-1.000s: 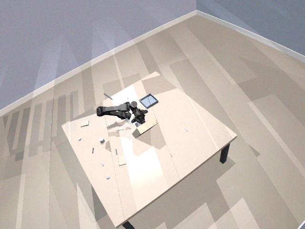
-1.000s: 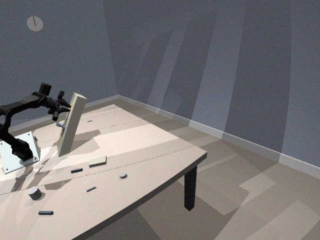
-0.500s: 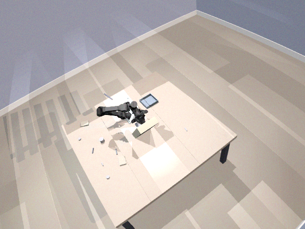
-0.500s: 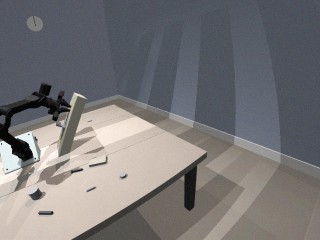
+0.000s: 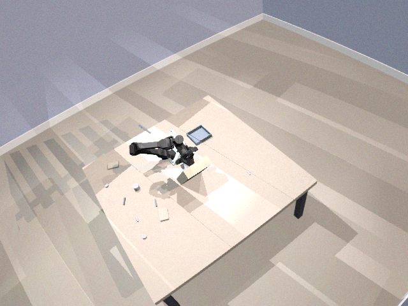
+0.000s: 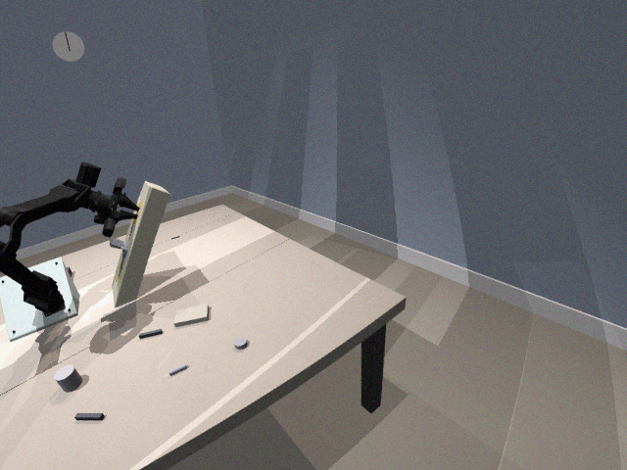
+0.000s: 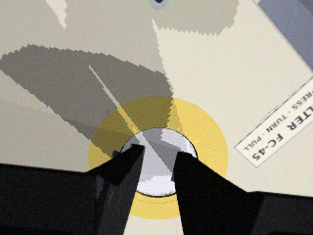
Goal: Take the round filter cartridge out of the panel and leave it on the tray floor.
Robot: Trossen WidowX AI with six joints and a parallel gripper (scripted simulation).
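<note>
Now: gripper tip 80 mm above the tan service panel and 40 mm past it. From my gripper tip the other things lie so: round grey filter cartridge (10 mm ahead); then blue-grey tray (410 mm behind, 300 mm to the left, 230 mm below).
</note>
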